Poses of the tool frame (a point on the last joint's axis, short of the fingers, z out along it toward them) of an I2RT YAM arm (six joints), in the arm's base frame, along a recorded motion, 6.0 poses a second.
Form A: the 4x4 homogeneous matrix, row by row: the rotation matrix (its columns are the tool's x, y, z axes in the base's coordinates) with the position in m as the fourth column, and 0 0 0 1 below. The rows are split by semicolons.
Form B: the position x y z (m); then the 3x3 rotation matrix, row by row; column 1 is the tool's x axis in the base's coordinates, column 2 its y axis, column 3 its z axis. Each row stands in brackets. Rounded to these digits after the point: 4 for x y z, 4 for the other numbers.
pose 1, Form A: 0.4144 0.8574 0.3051 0.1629; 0.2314 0.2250 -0.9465 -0.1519; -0.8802 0.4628 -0.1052 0.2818; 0 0 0 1
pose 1, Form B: [0.1629 -0.1519 0.2818], [[0.4144 0.8574 0.3051], [0.2314 0.2250 -0.9465], [-0.8802 0.4628 -0.1052]]
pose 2, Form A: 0.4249 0.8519 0.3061 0.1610; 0.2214 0.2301 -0.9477 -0.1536; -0.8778 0.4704 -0.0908 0.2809; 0 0 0 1
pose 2, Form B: [0.1610 -0.1536 0.2809], [[0.4249 0.8519 0.3061], [0.2214 0.2301 -0.9477], [-0.8778 0.4704 -0.0908]]
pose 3, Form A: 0.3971 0.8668 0.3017 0.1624; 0.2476 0.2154 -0.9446 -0.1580; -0.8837 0.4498 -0.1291 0.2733; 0 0 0 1
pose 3, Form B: [0.1624 -0.1580 0.2733], [[0.3971 0.8668 0.3017], [0.2476 0.2154 -0.9446], [-0.8837 0.4498 -0.1291]]
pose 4, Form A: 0.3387 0.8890 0.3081 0.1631; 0.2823 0.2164 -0.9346 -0.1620; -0.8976 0.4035 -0.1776 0.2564; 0 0 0 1
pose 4, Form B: [0.1631 -0.1620 0.2564], [[0.3387 0.8890 0.3081], [0.2823 0.2164 -0.9346], [-0.8976 0.4035 -0.1776]]
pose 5, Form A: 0.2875 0.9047 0.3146 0.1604; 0.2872 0.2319 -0.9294 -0.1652; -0.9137 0.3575 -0.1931 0.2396; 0 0 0 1
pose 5, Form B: [0.1604 -0.1652 0.2396], [[0.2875 0.9047 0.3146], [0.2872 0.2319 -0.9294], [-0.9137 0.3575 -0.1931]]
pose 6, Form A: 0.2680 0.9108 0.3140 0.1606; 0.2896 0.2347 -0.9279 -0.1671; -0.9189 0.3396 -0.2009 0.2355; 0 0 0 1
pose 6, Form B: [0.1606 -0.1671 0.2355], [[0.2680 0.9108 0.3140], [0.2896 0.2347 -0.9279], [-0.9189 0.3396 -0.2009]]
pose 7, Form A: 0.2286 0.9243 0.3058 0.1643; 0.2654 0.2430 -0.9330 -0.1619; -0.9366 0.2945 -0.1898 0.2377; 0 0 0 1
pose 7, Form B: [0.1643 -0.1619 0.2377], [[0.2286 0.9243 0.3058], [0.2654 0.2430 -0.9330], [-0.9366 0.2945 -0.1898]]
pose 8, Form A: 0.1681 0.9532 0.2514 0.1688; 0.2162 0.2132 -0.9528 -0.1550; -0.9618 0.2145 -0.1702 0.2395; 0 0 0 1
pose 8, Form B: [0.1688 -0.1550 0.2395], [[0.1681 0.9532 0.2514], [0.2162 0.2132 -0.9528], [-0.9618 0.2145 -0.1702]]
